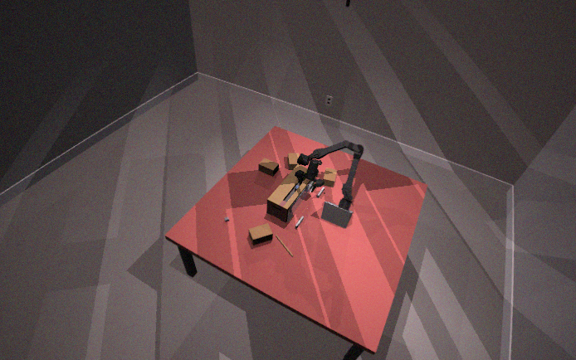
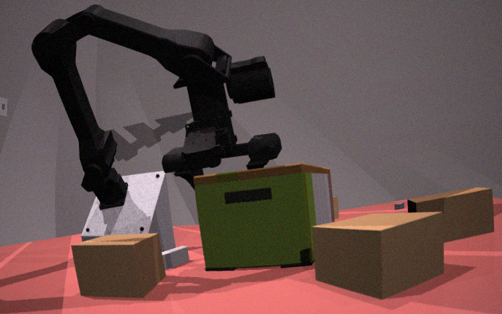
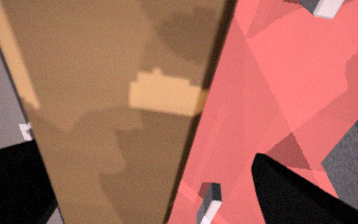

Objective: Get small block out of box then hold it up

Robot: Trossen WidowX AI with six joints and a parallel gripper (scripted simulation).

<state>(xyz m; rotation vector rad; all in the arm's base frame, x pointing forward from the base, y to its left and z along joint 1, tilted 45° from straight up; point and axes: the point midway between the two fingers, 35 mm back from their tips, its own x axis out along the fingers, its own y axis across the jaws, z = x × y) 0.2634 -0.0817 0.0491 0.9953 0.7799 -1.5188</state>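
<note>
My gripper tip is now 5 cm short of the blue block and 2 cm to the right of it. Also, from my gripper tip: small grey piece (38 cm ahead, 37 cm to the left, 8 cm below); then thin stick (40 cm to the left, 8 cm below, 1 cm behind); then long box (4 cm to the left, 4 cm ahead, 2 cm below).
</note>
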